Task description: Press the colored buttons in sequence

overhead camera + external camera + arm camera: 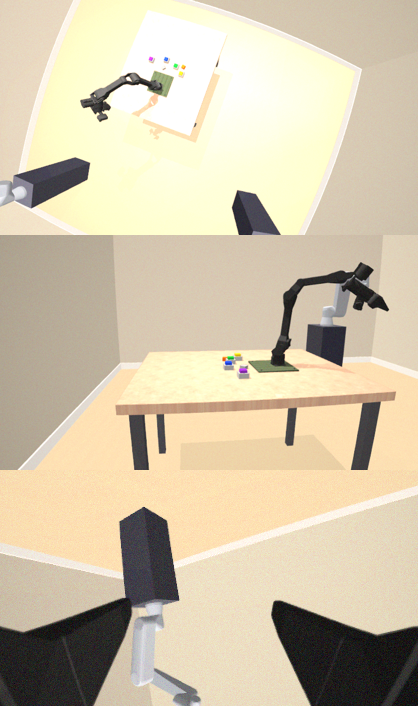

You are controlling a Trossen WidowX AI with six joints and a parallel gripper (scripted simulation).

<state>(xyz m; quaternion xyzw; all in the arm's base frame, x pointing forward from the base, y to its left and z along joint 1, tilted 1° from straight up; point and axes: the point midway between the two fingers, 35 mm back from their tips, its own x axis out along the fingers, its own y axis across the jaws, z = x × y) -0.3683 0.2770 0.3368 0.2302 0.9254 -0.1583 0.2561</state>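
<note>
My gripper tip is now 640 mm short of the purple button, 300 mm above it and 140 mm to the left of it. From my gripper tip the other things lie so: blue button (670 mm ahead, 300 mm below, 290 mm to the right); small grey block (590 mm ahead, 320 mm below, 280 mm to the right); yellow button (570 mm ahead, 470 mm to the right, 300 mm below).
</note>
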